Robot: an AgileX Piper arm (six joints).
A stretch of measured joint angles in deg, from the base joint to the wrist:
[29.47, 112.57, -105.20, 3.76, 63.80, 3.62]
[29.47, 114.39, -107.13, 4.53, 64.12, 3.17]
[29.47, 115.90, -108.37, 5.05, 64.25, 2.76]
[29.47, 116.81, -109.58, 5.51, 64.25, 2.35]
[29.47, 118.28, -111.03, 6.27, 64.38, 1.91]
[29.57, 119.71, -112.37, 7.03, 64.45, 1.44]
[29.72, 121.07, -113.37, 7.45, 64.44, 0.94]
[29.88, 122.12, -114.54, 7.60, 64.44, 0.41]
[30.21, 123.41, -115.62, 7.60, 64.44, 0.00]
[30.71, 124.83, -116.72, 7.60, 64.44, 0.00]
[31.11, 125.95, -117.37, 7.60, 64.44, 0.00]
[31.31, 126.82, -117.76, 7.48, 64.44, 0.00]
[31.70, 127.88, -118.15, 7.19, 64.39, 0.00]
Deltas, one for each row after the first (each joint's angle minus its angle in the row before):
[0.00, 1.82, -1.93, 0.77, 0.32, -0.45]
[0.00, 1.51, -1.24, 0.52, 0.13, -0.41]
[0.00, 0.91, -1.21, 0.46, 0.00, -0.41]
[0.00, 1.47, -1.45, 0.76, 0.13, -0.44]
[0.10, 1.43, -1.34, 0.76, 0.07, -0.47]
[0.15, 1.36, -1.00, 0.42, -0.01, -0.50]
[0.16, 1.05, -1.17, 0.15, 0.00, -0.53]
[0.33, 1.29, -1.08, 0.00, 0.00, -0.41]
[0.50, 1.42, -1.10, 0.00, 0.00, 0.00]
[0.40, 1.12, -0.65, 0.00, 0.00, 0.00]
[0.20, 0.87, -0.39, -0.12, 0.00, 0.00]
[0.39, 1.06, -0.39, -0.29, -0.05, 0.00]

